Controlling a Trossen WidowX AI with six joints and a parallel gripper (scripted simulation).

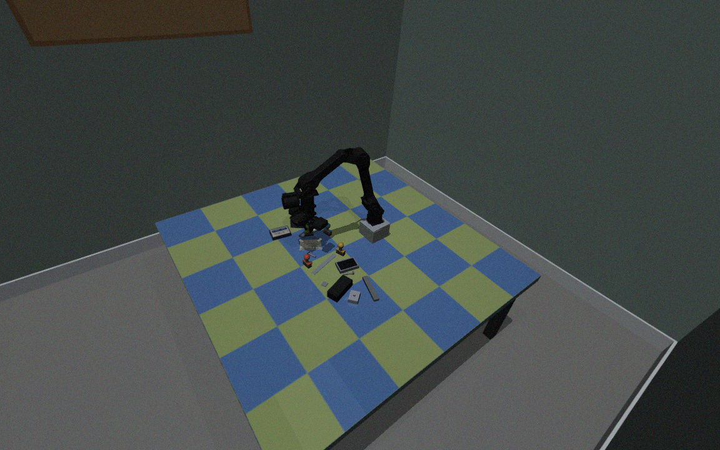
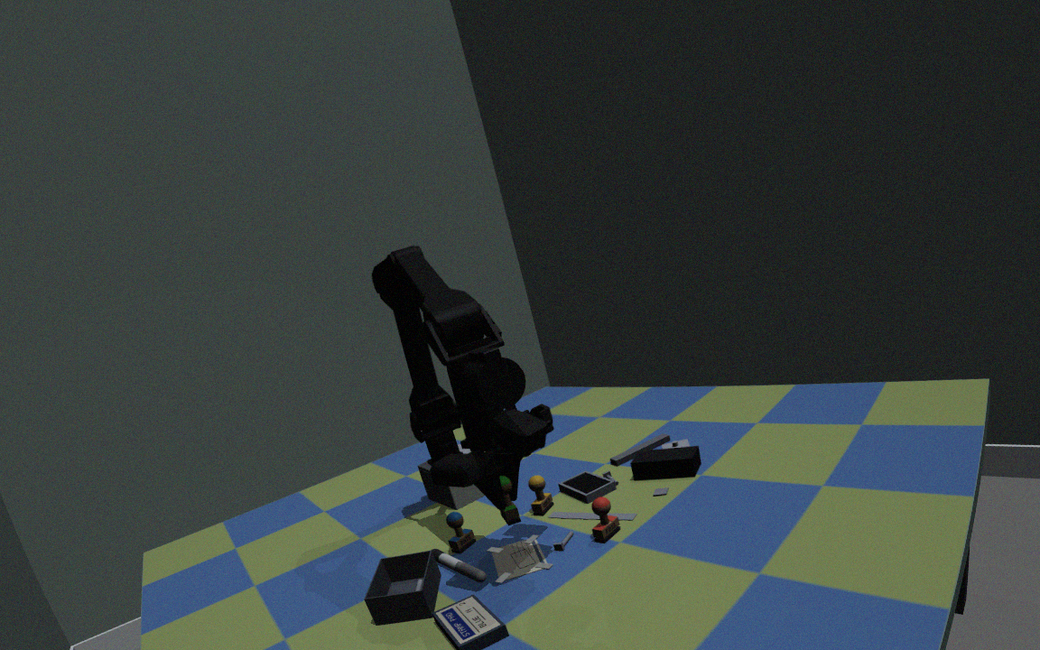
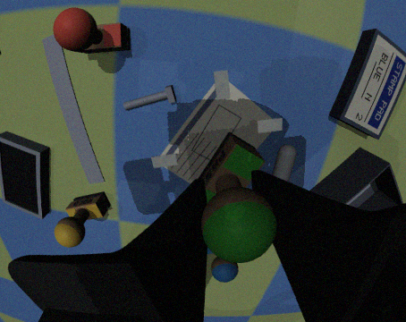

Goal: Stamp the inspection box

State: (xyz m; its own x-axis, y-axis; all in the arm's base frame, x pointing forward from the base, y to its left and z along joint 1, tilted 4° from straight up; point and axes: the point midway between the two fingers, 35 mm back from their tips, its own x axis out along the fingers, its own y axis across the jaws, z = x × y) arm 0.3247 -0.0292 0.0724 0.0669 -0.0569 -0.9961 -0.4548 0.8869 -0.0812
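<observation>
Right now my gripper tip is 1 cm past the inspection card, 1 cm to the left of it and 9 cm above it. Also, from my gripper tip: blue-knobbed stamp 11 cm behind, 5 cm to the right, 7 cm below; white marker 7 cm behind, 9 cm to the right, 8 cm below; green-knobbed stamp right at my gripper tip.
</observation>
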